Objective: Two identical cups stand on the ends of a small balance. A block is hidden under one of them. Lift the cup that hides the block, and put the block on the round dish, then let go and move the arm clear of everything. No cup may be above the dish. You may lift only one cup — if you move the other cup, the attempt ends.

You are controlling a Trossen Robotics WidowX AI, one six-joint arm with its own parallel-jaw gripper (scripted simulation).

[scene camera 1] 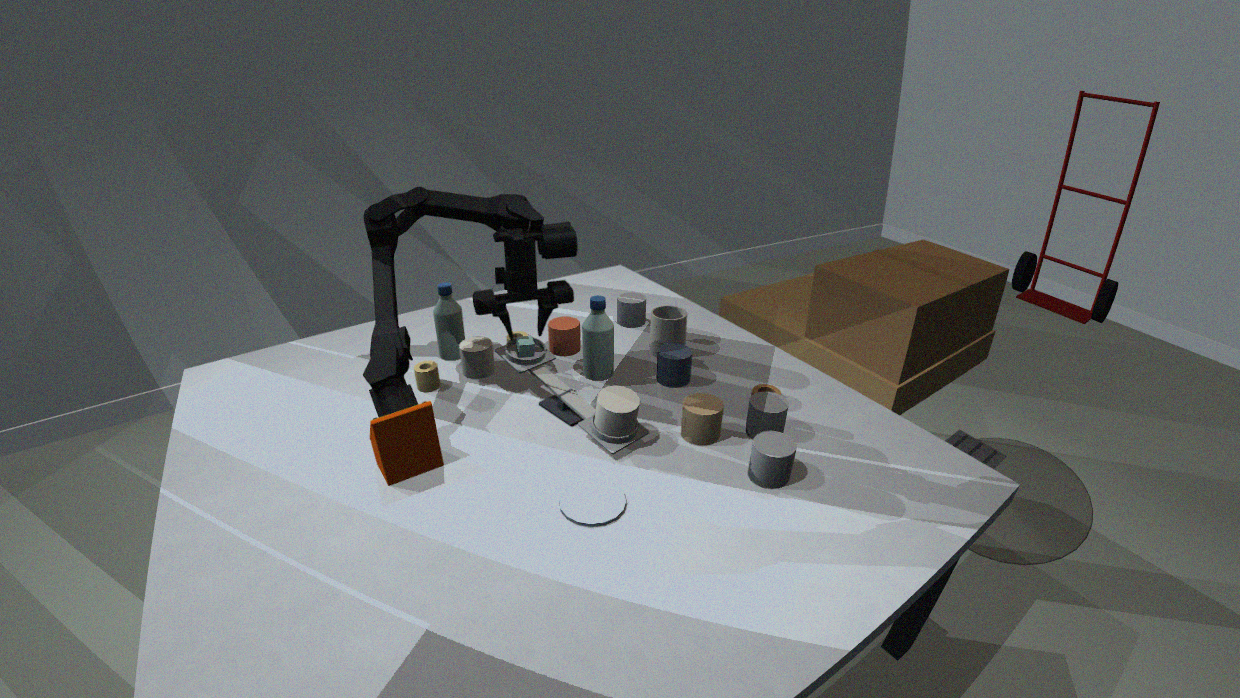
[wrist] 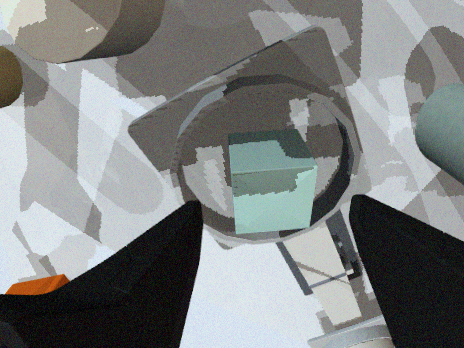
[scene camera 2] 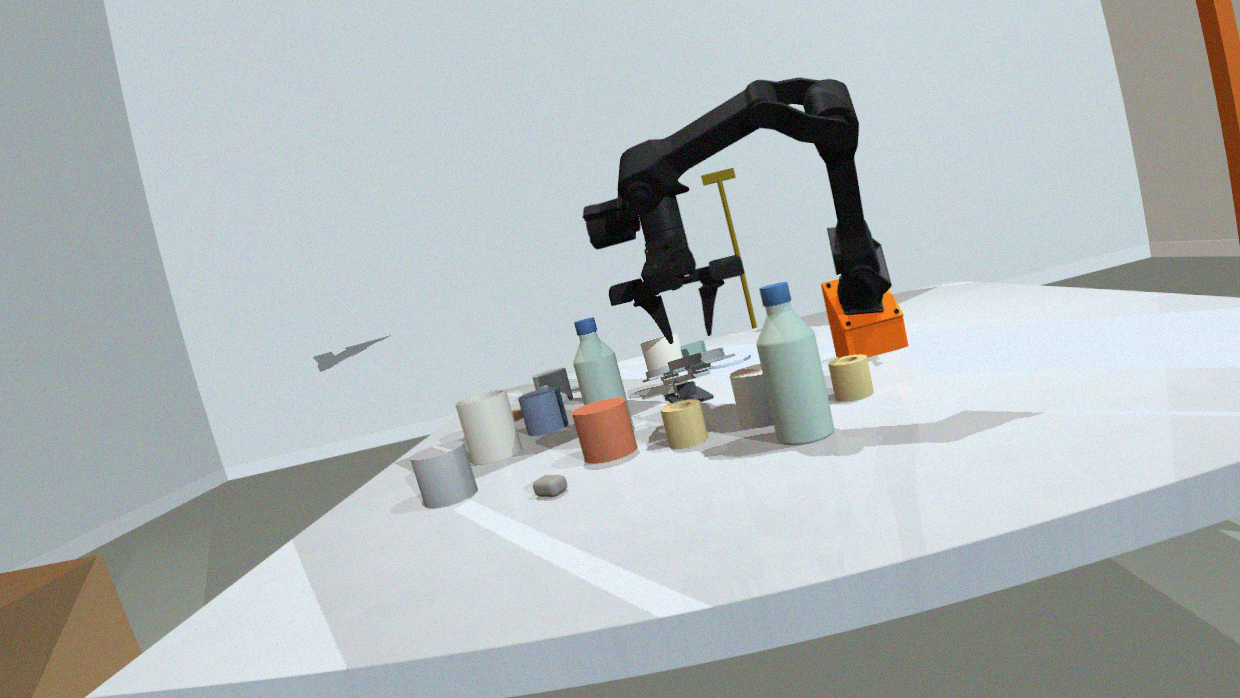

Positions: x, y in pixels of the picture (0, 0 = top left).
Scene:
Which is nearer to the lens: the cream cup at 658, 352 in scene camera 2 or the small yellow roll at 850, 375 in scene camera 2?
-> The small yellow roll.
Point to a small balance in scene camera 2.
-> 697, 365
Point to a small yellow roll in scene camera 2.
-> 684, 424

